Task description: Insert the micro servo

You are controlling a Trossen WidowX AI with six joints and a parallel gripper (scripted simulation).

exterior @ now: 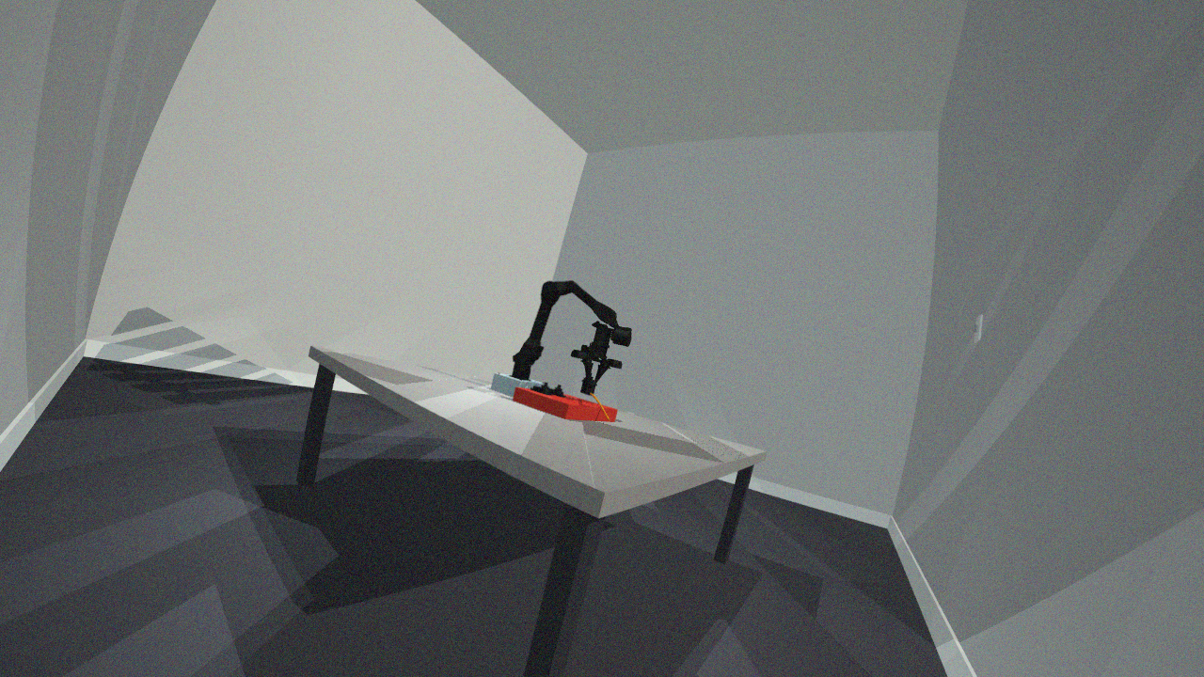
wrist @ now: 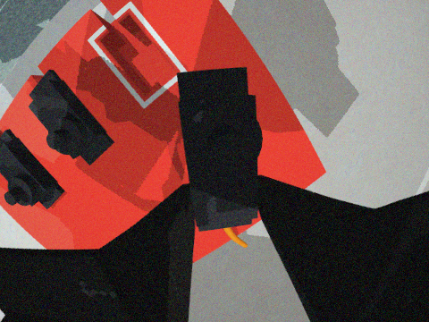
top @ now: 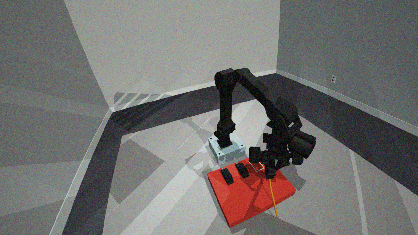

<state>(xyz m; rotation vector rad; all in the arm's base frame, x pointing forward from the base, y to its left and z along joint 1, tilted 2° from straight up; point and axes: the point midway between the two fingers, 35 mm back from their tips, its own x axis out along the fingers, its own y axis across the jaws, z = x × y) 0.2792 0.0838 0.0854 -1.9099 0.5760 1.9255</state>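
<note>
My gripper tip is now 100 mm above the red deck, 80 mm to the left of it and 10 mm short of it.
</note>
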